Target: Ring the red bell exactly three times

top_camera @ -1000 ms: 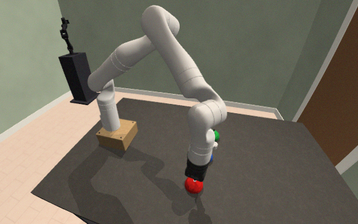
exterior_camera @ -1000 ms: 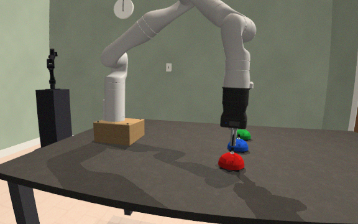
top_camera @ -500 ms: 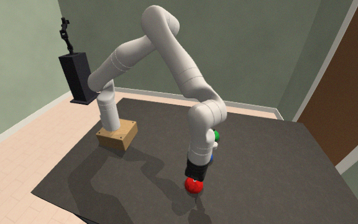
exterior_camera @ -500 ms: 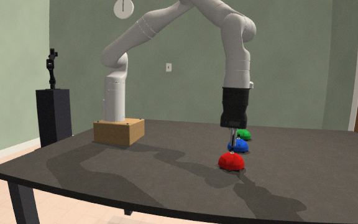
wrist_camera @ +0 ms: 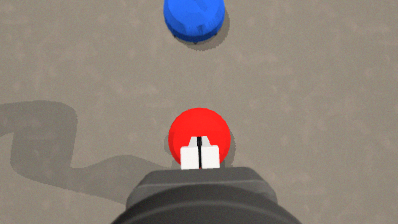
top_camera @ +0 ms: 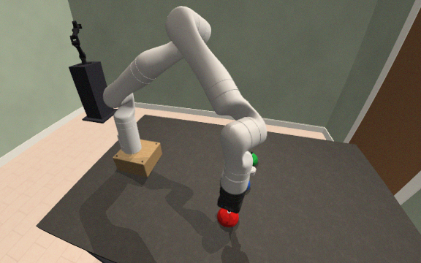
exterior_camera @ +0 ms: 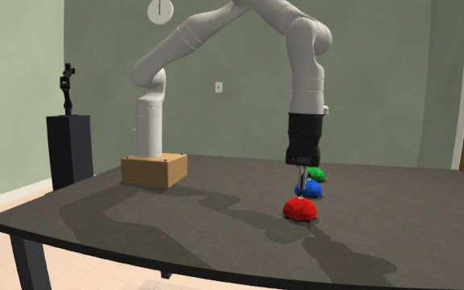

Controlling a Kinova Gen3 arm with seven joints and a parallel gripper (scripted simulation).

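My gripper is now 50 mm above the red bell. The rest, counted from my hand: green bell 340 mm to the left, 90 mm ahead, 50 mm below; then blue bell 170 mm to the left, 50 mm below, 40 mm ahead.
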